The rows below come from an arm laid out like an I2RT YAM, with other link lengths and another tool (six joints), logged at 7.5 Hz.
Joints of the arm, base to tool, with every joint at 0 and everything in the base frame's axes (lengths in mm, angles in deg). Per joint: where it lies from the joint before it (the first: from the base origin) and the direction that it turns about. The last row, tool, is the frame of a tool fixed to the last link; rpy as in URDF.
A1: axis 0 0 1 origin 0 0 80.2
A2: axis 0 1 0 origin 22 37.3 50.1
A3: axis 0 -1 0 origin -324.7 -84.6 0
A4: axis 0 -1 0 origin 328.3 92.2 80.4
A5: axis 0 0 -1 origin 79.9 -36.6 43.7
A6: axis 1 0 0 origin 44.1 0 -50.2
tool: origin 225 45 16 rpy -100 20.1 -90
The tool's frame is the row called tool.
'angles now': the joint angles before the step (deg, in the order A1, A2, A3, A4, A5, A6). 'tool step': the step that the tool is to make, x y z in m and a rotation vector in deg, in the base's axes. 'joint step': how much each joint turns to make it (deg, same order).
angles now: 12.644 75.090 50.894 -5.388 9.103 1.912
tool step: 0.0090 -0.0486 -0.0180 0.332 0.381 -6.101
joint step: -4.100 0.783 -2.184 2.420 1.538 1.360
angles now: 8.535 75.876 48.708 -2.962 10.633 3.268
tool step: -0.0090 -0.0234 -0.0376 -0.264 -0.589 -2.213
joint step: -2.049 -0.236 -7.392 7.746 0.311 -0.216
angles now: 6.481 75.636 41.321 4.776 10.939 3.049
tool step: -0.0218 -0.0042 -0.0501 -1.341 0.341 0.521
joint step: -0.237 0.285 -8.773 8.861 -0.018 -1.528
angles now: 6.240 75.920 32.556 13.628 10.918 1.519
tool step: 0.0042 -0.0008 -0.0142 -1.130 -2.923 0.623
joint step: -0.205 3.303 -3.600 10.008 -0.051 -1.687
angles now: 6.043 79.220 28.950 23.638 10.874 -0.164
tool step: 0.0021 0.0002 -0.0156 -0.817 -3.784 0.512
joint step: -0.035 5.127 -4.111 13.170 0.007 -1.352
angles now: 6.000 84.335 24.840 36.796 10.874 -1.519
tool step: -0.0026 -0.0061 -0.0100 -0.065 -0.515 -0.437
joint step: -0.712 1.896 -1.578 4.021 -0.210 -0.215
